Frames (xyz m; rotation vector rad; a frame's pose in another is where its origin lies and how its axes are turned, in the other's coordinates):
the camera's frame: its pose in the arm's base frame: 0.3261 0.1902 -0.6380 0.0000 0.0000 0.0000
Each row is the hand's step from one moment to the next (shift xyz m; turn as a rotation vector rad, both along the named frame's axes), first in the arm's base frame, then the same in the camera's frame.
Working: the arm's base frame: its pose in the camera's frame: -0.3261 -0.1902 0.6380 0.0000 0.0000 0.0000

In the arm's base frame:
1: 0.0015 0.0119 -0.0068 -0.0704 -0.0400 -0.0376
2: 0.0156 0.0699 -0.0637 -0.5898 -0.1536 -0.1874
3: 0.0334 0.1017 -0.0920 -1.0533 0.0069 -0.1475
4: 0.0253 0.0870 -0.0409 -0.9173 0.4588 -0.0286
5: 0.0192 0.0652 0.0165 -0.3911 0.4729 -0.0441
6: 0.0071 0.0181 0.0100 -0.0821 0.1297 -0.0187
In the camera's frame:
1: 0.0015 0.0119 -0.0068 -0.0704 -0.0400 -0.0376
2: 0.0156 0.0699 -0.0637 -0.5898 -0.1536 -0.1874
3: 0.0334 0.1017 -0.0920 -1.0533 0.0069 -0.1475
4: 0.0253 0.0870 -0.0409 -0.9173 0.4588 -0.0286
5: 0.0192 0.0652 0.0165 -0.3911 0.4729 -0.0441
6: 0.0071 0.0181 0.0100 -0.0821 0.1297 -0.0187

